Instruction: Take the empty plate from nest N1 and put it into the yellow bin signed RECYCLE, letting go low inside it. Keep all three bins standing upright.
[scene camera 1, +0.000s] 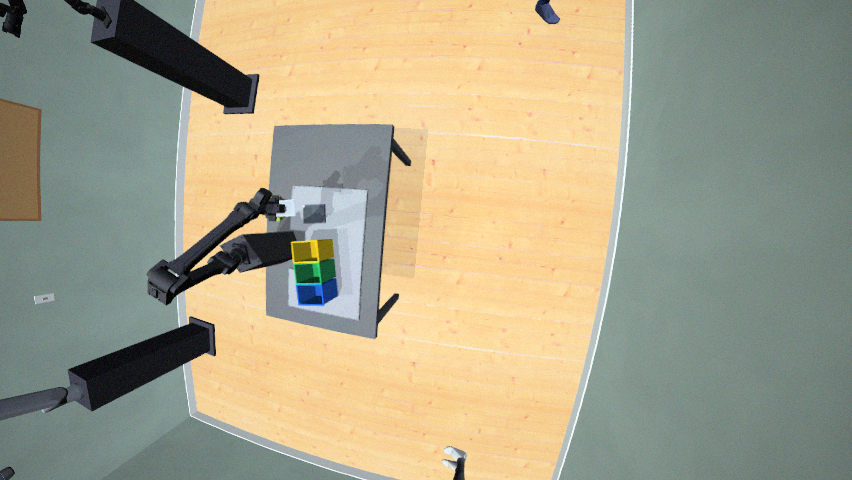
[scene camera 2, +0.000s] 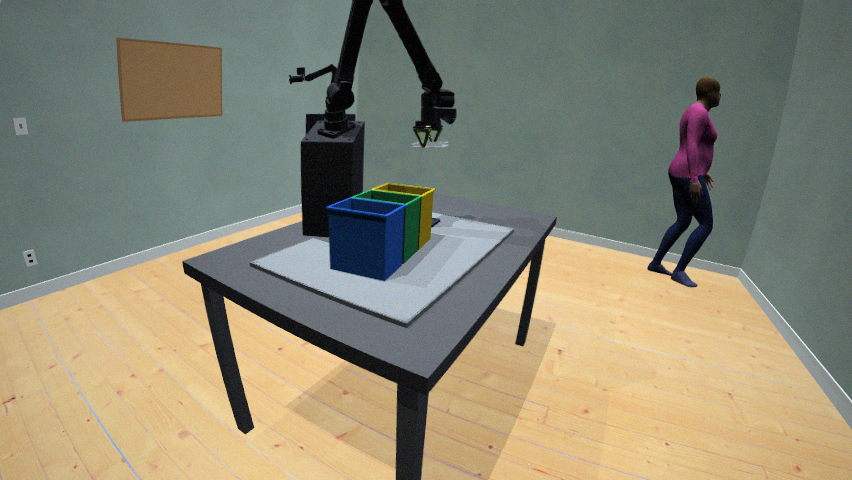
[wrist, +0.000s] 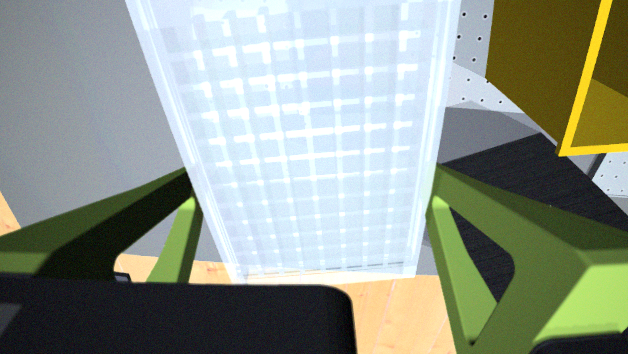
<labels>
A yellow bin (scene camera 1: 313, 251) is 168 cm from the lens. A green bin (scene camera 1: 305, 273): 164 cm from the lens. A blue bin (scene camera 1: 308, 294) is 167 cm from the lens.
</labels>
